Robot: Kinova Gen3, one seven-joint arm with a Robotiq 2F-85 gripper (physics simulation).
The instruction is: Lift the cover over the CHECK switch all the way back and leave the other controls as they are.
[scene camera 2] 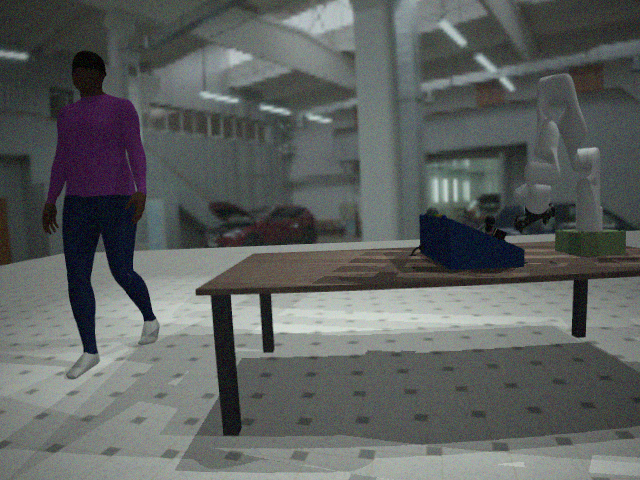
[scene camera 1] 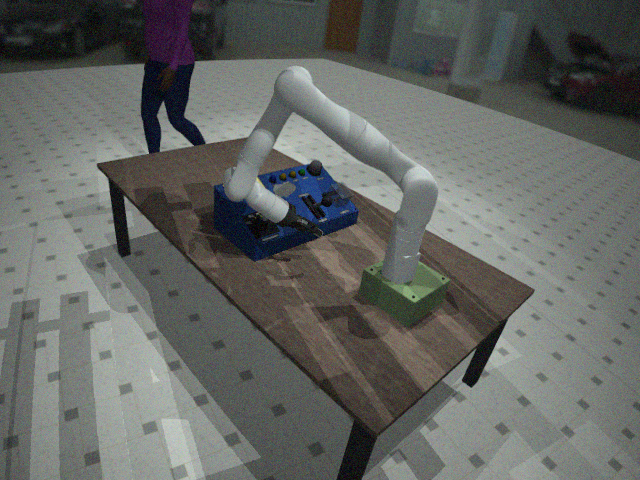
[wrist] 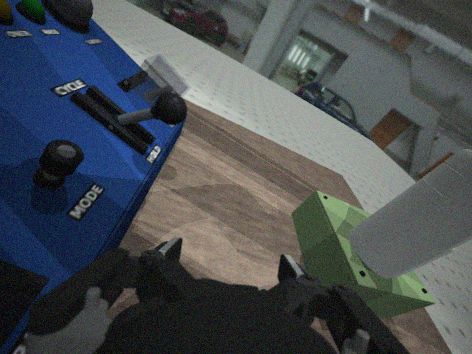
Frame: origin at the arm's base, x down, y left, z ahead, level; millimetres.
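Seen in the pictures: gripper, between the fingertips: (scene camera 2: 533, 227) (scene camera 1: 312, 232) (wrist: 230, 257); arm's base, origin of its link: (scene camera 2: 588, 231) (scene camera 1: 396, 273) (wrist: 370, 251).
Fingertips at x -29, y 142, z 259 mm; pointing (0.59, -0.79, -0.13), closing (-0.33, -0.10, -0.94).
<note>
Pixels of each thing's top centre, then the offset from my fingertips to it. "pt": a spot on its surface instead.
- clear cover, centre of its top: (wrist: 166, 62) (scene camera 1: 341, 185) (scene camera 2: 468, 215) dx -44, dy -247, dz +205 mm
- blue control panel, a spot on its surface: (wrist: 30, 125) pt dx +11, dy -38, dz +224 mm
- black-balled lever, a spot on its surface: (wrist: 169, 108) pt dx -34, dy -121, dz +130 mm
- slot, a spot on its surface: (wrist: 112, 120) pt dx +17, dy -113, dz +194 mm
- black MODE knob, centre of its top: (wrist: 60, 144) dx -18, dy -11, dz +161 mm
- grey dome, a spot on its surface: (scene camera 1: 314, 166) pt dx -68, dy -209, dz +344 mm
The clear cover (scene camera 1: 341, 192) (wrist: 165, 75) is at the right side of the blue control panel (scene camera 1: 336, 223) (scene camera 2: 465, 248) (wrist: 30, 125), beyond the black-balled lever (wrist: 169, 108). In the wrist view it stands up from the panel beside a small dark base; the lever's ball hides part of it and most of the CHECK label. The switch itself is hard to make out. My gripper (scene camera 1: 319, 232) (scene camera 2: 532, 223) (wrist: 230, 257) is open and empty. It is above the panel's front edge, left of the cover in scene camera 1 and apart from it.
The lever in its CYCLE/HOLD slot (wrist: 112, 120) and the black MODE knob (wrist: 61, 157) stand between my gripper and the cover. Coloured buttons (scene camera 1: 292, 174) and a grey dome (scene camera 1: 314, 166) line the back. The green base block (scene camera 1: 392, 299) (scene camera 2: 589, 242) (wrist: 320, 240) carries the arm. A person (scene camera 1: 168, 67) (scene camera 2: 98, 155) stands beyond the table.
</note>
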